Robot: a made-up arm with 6 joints.
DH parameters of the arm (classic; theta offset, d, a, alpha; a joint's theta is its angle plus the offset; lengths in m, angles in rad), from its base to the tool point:
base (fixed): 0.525 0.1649 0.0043 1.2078
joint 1: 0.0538 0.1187 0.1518 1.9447
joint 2: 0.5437 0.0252 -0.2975 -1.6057
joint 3: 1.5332 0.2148 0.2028 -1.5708
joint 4: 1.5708 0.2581 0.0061 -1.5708
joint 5: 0 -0.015 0.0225 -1.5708
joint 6: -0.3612 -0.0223 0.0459 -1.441
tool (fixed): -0.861 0.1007 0 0
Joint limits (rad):
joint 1: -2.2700..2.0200
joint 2: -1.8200..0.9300
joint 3: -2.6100..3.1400
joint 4: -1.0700..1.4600
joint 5: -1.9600..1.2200
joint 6: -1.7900..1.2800
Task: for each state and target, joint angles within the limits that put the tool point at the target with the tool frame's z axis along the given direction. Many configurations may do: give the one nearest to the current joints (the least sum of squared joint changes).
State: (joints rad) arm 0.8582 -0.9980 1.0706 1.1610 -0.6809 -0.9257
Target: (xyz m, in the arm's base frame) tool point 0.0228 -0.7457 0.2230 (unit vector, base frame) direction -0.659 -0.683 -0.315
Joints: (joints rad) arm 0.2607 -0.9951 0.1772 0.8357 -1.5875 -0.9103
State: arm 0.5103 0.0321 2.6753 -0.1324 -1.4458 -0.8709
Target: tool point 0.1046 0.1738 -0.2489 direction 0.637 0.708 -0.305
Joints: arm 0.9178 0.5305 1.9579 0.1327 -1.3431 -0.9673
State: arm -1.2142 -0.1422 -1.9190 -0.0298 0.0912 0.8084
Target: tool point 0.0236 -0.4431 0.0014 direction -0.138 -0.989 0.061
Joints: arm -1.4877 -0.6474 -2.6100 -0.4153 -0.0050 1.1800
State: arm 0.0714 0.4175 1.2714 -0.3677 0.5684 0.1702
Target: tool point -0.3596 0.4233 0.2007 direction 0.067 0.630 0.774
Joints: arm 0.3877 0.9300 0.6465 0.4557 -0.2728 -0.0015
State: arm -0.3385 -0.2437 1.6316 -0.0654 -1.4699 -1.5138
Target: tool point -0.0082 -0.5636 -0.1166 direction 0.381 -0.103 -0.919
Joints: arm -0.0423 -0.7369 1.3965 0.5058 -1.8059 -1.7322
